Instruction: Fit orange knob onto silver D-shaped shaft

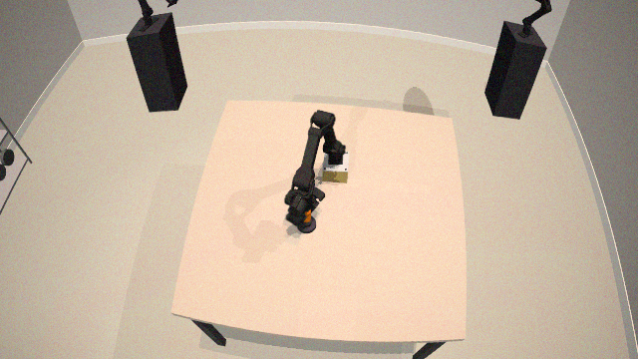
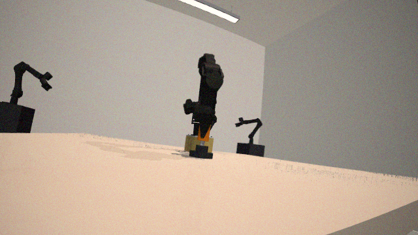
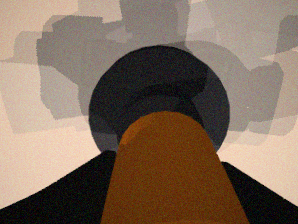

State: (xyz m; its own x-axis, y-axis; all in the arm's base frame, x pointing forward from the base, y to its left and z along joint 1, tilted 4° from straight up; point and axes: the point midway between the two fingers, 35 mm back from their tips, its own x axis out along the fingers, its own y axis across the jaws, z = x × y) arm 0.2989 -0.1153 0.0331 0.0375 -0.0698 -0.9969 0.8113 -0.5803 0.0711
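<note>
My gripper tip is now 4 cm above the round pedestal. Round my gripper tip: orange knob: 3 cm above.
</note>
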